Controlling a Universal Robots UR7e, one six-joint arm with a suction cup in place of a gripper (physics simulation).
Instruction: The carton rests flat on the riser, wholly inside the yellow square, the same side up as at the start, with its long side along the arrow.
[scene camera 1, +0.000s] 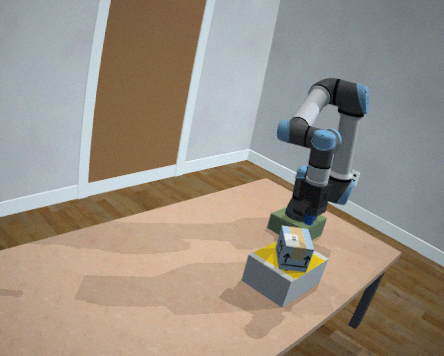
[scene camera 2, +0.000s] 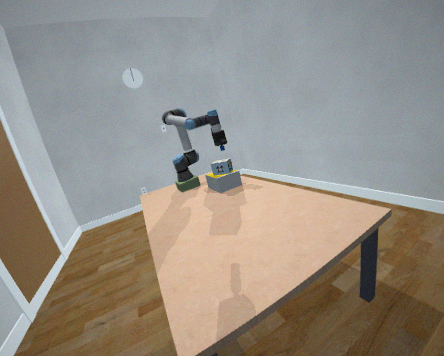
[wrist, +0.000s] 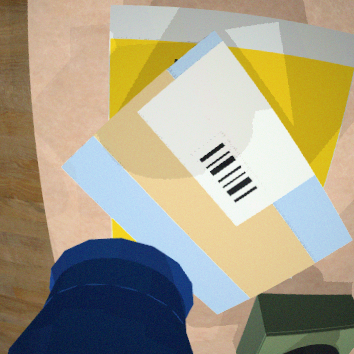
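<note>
A light blue carton (scene camera 1: 295, 252) (scene camera 2: 221, 167) (wrist: 185, 200) with tan tape and a white barcode label on top rests on the grey riser (scene camera 1: 265, 278) (scene camera 2: 226, 184) (wrist: 145, 21). Its side arrows point up. It is turned at an angle to the edges of the yellow square (scene camera 1: 270, 253) (wrist: 320, 110). Its far base edges are hidden, so I cannot tell if it is wholly inside. The square's arrow is almost all covered; a small black bit shows in the wrist view. My blue suction cup (scene camera 1: 309, 219) (scene camera 2: 222, 148) (wrist: 121, 260) is open, holding nothing, with a gap above the carton.
The arm's green base block (scene camera 1: 320, 230) (scene camera 2: 188, 184) (wrist: 300, 312) stands on the table (scene camera 1: 165, 250) (scene camera 2: 280, 220) close to the riser. A table edge runs near the riser in the first scene view. Shadows of the arm fall across the table.
</note>
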